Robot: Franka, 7 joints.
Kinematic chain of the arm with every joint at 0, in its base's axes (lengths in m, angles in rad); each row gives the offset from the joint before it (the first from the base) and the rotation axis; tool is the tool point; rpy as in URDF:
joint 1: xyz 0 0 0.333 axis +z
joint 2: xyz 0 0 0 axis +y
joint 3: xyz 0 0 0.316 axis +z
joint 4: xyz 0.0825 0 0 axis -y
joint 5: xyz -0.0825 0 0.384 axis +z
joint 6: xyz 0 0 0 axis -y
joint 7: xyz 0.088 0 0 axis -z
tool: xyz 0 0 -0.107 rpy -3.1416 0 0
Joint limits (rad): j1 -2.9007..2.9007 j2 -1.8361..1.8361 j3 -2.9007..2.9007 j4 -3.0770..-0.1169 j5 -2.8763..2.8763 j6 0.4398..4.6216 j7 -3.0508..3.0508
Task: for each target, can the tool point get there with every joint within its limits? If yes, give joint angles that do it. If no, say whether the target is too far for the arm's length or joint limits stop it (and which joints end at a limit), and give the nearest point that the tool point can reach.
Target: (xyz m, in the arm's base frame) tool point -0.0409 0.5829 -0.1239
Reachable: yes | joints 2.0441 1.4935 -0.2893 -1.2834 -1.1414 1.7859 2.2568
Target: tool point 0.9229 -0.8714 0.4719
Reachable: no: too far | nearest point 0.6201 -0.5855 0.4263 | short by 0.419 m
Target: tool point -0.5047 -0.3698 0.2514
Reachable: yes | joints 1.6373 -1.3192 1.6454 -1.8283 1.7533 1.3321 -1.8673
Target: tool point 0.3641 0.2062 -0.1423
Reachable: yes | joints -0.3892 1.4845 0.6756 -1.9407 -1.7446 2.0511 -0.6599
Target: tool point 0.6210 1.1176 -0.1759
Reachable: no: too far | nearest point 0.3871 0.6967 0.0157 | short by 0.518 m
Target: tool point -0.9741 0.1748 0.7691
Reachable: no: too far | nearest point -0.7727 0.1387 0.6789 | short by 0.224 m
